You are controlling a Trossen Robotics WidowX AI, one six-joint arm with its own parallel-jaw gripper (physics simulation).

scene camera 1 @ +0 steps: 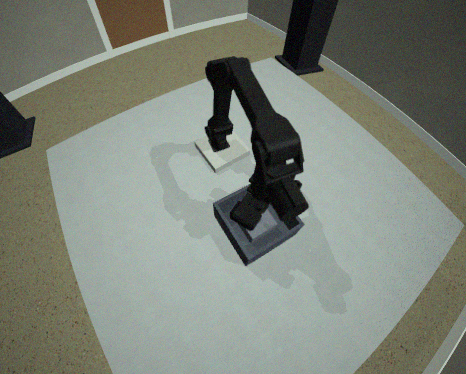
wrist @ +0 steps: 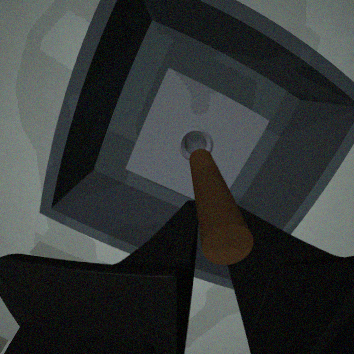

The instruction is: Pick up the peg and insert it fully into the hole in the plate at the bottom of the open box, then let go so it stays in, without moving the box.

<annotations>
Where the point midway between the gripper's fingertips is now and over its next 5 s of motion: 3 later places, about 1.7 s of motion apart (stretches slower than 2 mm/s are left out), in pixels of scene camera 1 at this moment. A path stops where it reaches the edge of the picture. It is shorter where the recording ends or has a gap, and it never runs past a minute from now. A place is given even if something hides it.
My gripper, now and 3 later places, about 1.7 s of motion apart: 256,206; 255,213; 253,215; 256,203
</annotations>
